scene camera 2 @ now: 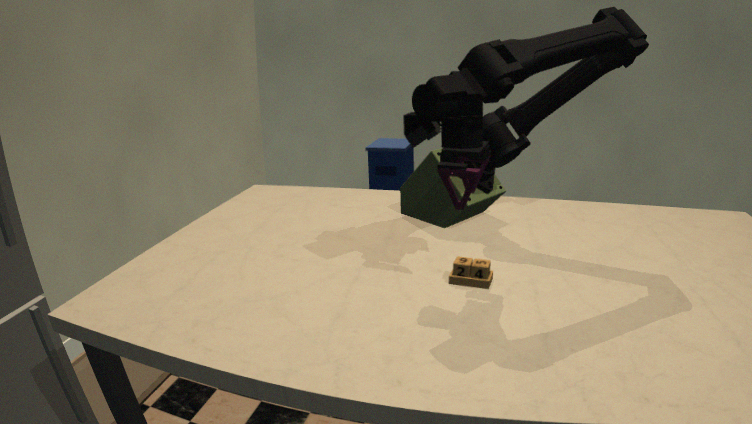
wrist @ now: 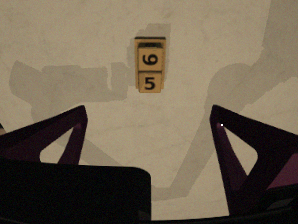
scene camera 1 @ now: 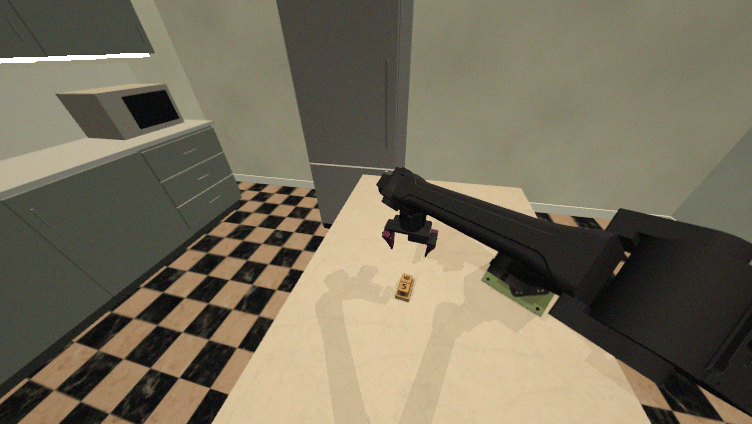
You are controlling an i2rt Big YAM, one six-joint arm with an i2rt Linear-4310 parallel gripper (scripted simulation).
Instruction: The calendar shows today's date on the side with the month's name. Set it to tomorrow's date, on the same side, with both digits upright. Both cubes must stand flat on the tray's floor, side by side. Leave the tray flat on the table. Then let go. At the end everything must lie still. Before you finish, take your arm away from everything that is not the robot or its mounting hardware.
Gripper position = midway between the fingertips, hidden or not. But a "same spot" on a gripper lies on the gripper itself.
My gripper shows in scene camera 2, in the wrist view point(148, 112) and in scene camera 1. One and the same spot on my gripper: point(scene camera 2: 447, 167) is point(scene camera 1: 387, 222).
